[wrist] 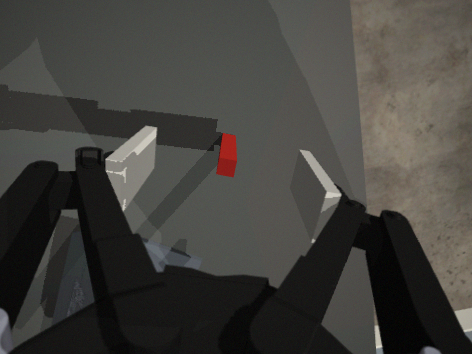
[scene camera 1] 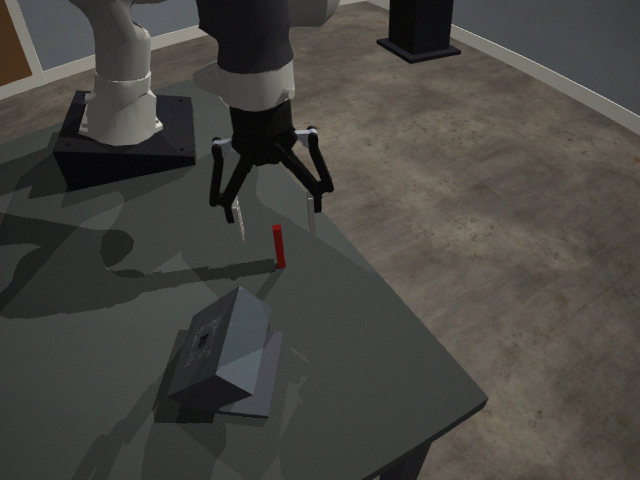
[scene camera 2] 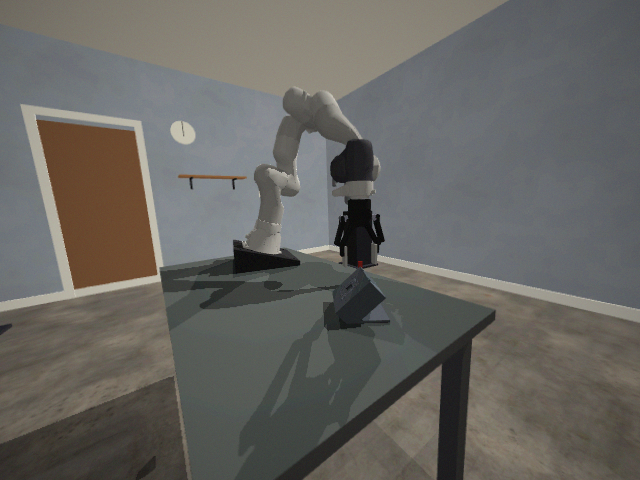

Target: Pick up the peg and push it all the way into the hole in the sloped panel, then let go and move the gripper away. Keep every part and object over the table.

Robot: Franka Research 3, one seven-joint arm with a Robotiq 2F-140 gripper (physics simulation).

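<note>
The red peg stands upright on the table. In scene camera 2 its top shows above the block, which hides the rest. My gripper points down and is open and empty, its pale fingertips wide apart on either side of the peg's upper end, with a gap on each side. The grey block with the sloped panel stands nearer scene camera 1 than the peg. The square hole in its sloped face looks dark and unfilled. The block is partly hidden behind the gripper in the wrist view.
The table has its edge to the right of the peg in scene camera 1, with the floor beyond. The robot's black base stands at the back left. A dark pedestal stands on the floor beyond the table.
</note>
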